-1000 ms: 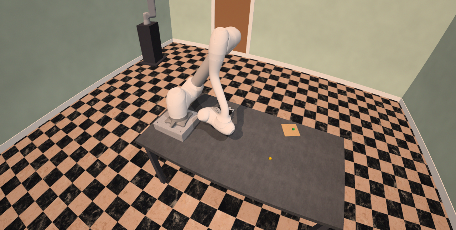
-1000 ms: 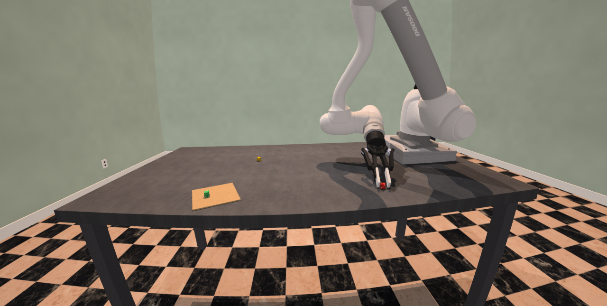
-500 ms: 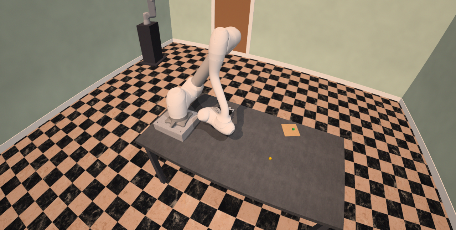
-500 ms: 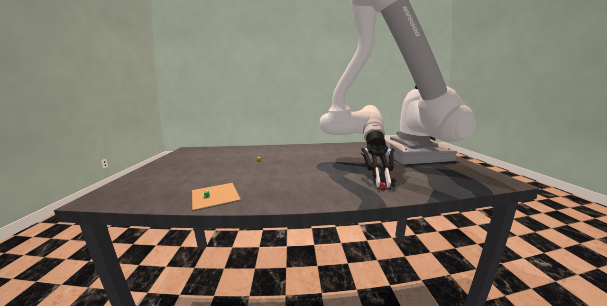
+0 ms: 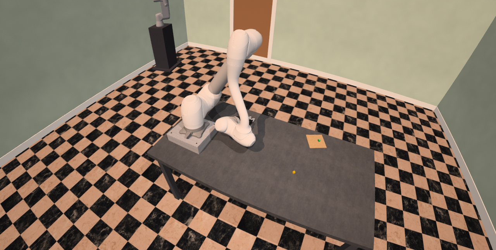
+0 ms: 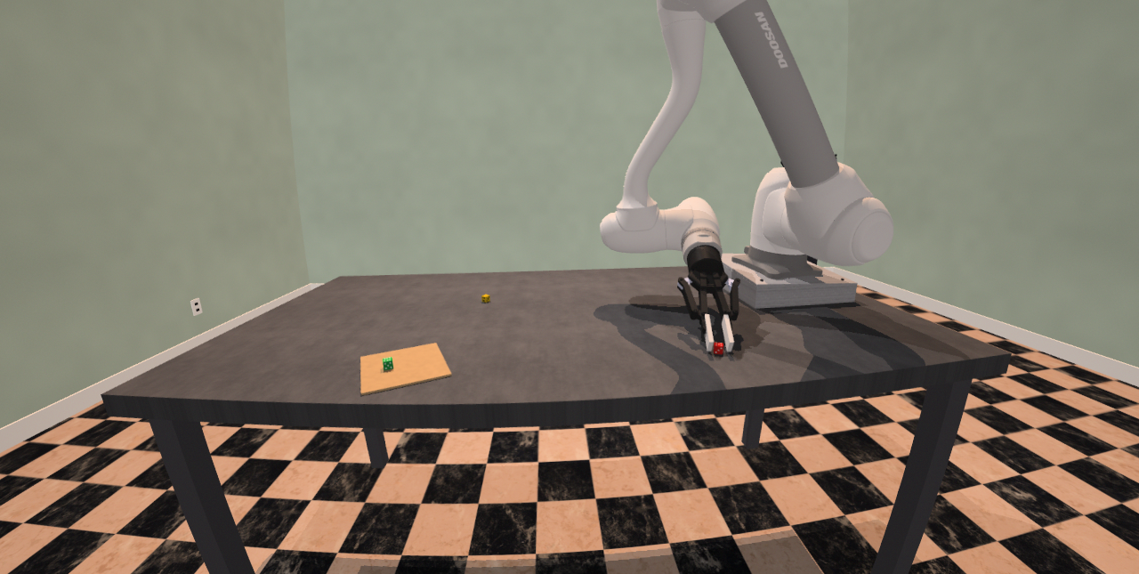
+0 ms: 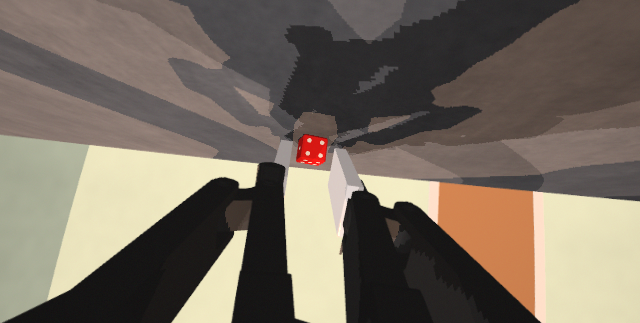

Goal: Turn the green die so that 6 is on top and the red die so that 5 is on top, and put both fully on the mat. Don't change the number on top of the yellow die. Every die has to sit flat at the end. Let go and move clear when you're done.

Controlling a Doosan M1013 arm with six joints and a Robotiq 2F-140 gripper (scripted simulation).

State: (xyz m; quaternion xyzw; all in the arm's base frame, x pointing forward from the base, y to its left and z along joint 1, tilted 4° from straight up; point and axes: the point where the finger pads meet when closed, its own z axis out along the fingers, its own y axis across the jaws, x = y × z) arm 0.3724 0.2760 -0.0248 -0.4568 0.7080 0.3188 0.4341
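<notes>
The red die is 1 cm ahead of my hand, 2 cm to the left of it and 2 cm below it. Also, from my hand: yellow die 41 cm ahead, 41 cm to the right, 2 cm below; then orange mat 56 cm ahead, 7 cm to the right, 3 cm below; then green die 58 cm ahead, 6 cm to the right, 2 cm below.
</notes>
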